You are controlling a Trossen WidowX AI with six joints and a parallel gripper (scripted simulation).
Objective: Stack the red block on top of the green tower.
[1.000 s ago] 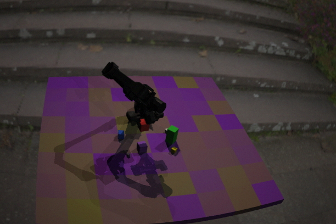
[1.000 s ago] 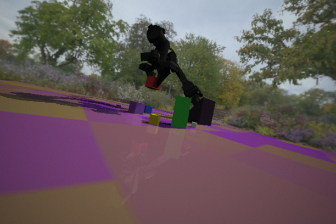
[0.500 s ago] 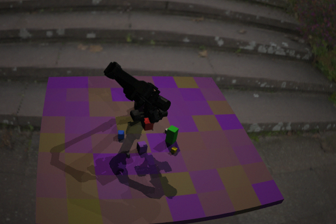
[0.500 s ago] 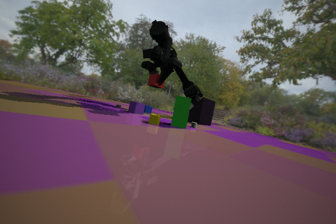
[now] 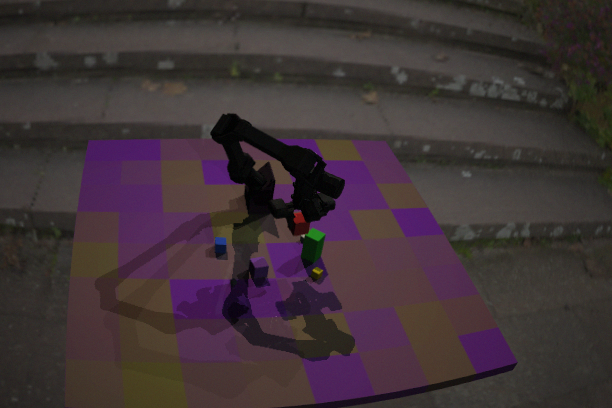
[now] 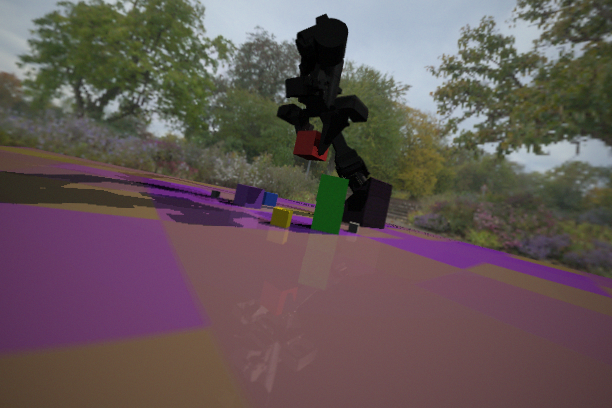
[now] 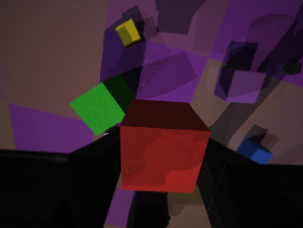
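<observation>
Now: gripper tip 12 cm above the small yellow block, 8 cm short of it and 5 cm to the right of it. Round my gripper tip: blue block: 21 cm to the right, 11 cm below, 8 cm behind; purple block: 12 cm to the right, 11 cm below, 4 cm ahead; red block: 2 cm above.
</observation>
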